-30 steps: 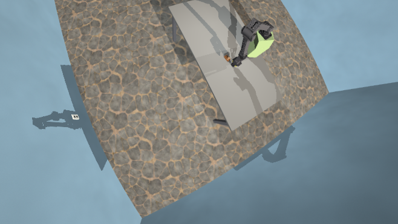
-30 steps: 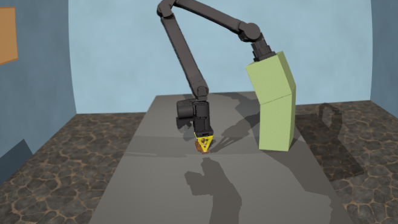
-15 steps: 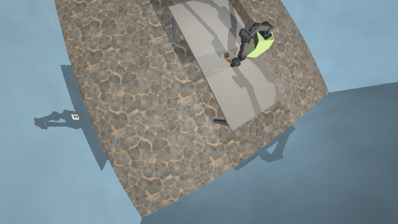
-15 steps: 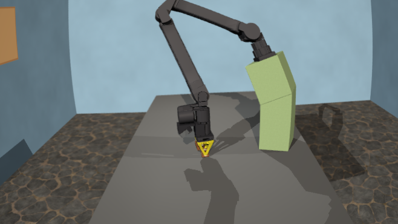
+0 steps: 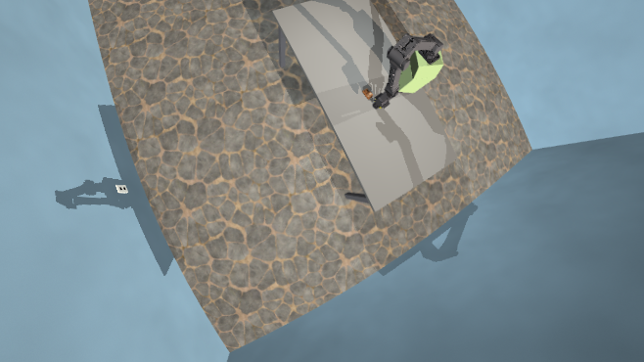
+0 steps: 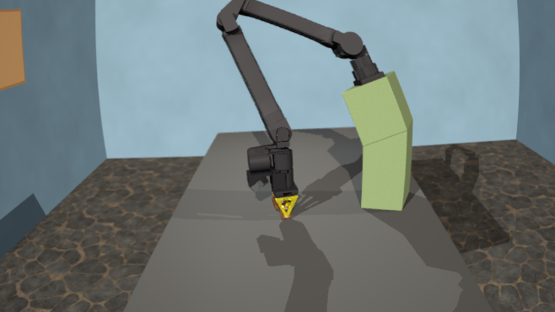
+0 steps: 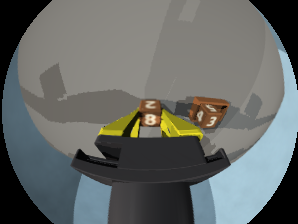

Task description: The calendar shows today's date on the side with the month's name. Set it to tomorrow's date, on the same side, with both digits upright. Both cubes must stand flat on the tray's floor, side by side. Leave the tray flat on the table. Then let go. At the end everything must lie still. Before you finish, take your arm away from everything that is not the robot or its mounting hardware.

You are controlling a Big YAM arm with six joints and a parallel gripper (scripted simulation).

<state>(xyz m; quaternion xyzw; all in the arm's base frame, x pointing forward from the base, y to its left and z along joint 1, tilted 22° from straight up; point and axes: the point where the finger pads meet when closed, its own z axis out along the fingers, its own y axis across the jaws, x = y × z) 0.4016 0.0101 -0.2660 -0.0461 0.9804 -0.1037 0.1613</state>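
The brown number cube lies right at my hand. The rest, counted from my hand: calendar tray 11 cm to the right, 1 cm below.
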